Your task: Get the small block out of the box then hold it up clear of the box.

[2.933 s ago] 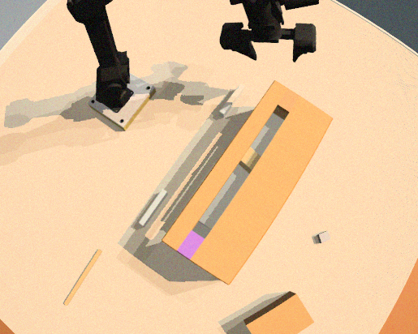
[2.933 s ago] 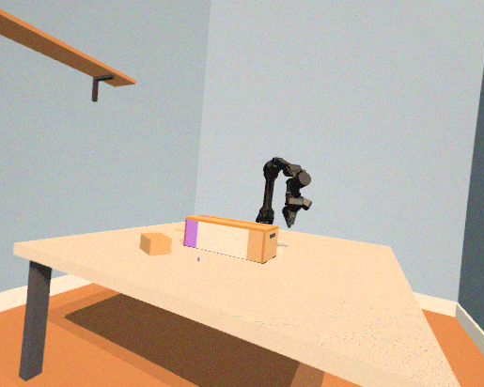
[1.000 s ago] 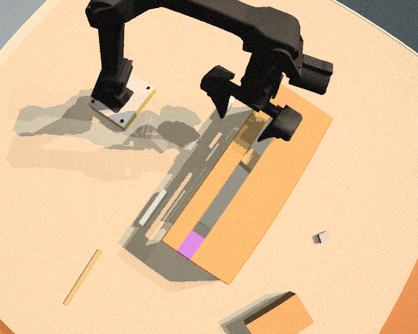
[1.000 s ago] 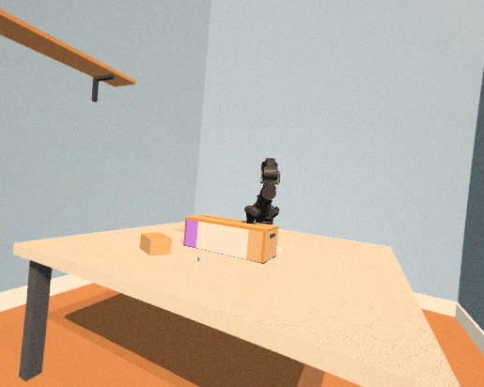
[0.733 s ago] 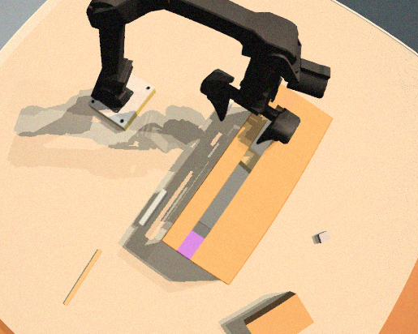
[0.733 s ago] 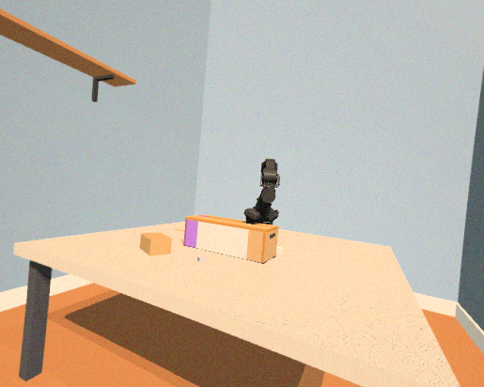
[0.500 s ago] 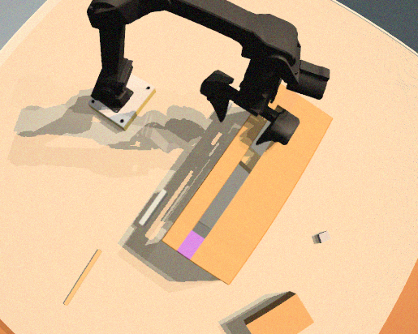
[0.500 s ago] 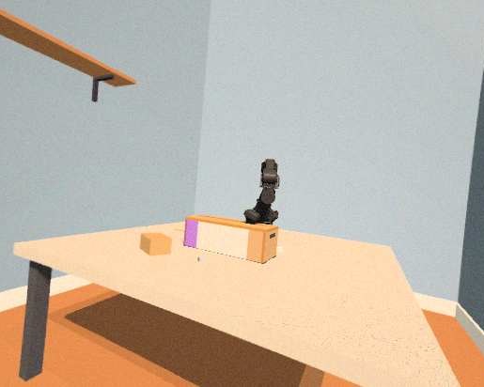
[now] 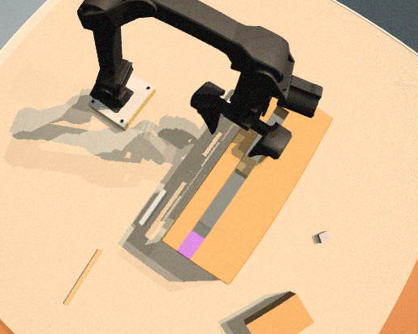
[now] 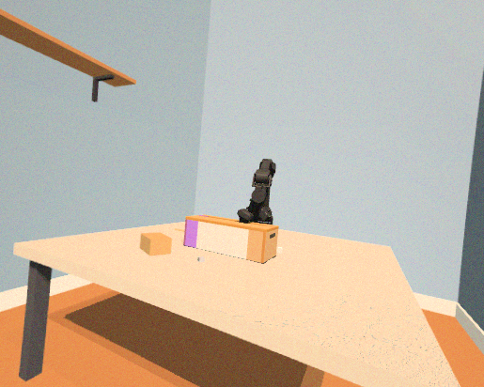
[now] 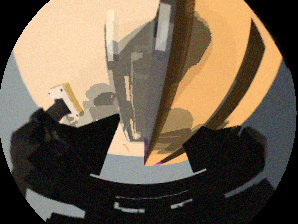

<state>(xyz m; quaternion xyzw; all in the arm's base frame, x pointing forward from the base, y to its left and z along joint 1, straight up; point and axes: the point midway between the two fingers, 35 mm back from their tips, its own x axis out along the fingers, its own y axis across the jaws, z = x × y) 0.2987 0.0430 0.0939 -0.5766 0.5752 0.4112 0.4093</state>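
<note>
My gripper tip is now 5 cm short of the tan block and 2 cm to the left of it. The rest, counted from my gripper tip: orange box 29 cm ahead, 24 cm to the right, 6 cm below; then thin stick 11 cm behind, 42 cm to the right, 8 cm below.
</note>
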